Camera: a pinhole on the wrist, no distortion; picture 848 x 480 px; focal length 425.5 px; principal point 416.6 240.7 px. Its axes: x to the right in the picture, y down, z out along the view. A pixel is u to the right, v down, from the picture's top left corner.
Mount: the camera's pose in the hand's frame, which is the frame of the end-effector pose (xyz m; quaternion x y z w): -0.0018 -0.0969 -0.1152 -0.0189 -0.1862 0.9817 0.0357
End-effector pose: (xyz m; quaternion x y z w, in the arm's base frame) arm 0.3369 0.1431 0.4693 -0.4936 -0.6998 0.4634 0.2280
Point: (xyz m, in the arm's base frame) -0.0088 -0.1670 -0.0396
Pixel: outside the picture
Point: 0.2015 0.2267 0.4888
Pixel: outside the picture
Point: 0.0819 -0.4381 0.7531
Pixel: 750 376
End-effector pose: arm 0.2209 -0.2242 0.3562 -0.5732 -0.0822 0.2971 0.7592
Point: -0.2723 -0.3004 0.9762
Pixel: 800 345
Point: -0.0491 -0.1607 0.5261
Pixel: 702 29
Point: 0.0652 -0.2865 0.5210
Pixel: 836 131
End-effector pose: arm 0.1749 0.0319 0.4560 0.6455 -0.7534 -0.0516 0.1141
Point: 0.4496 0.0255 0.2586
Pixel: 457 397
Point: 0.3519 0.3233 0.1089
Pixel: 751 216
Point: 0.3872 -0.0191 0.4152
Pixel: 328 461
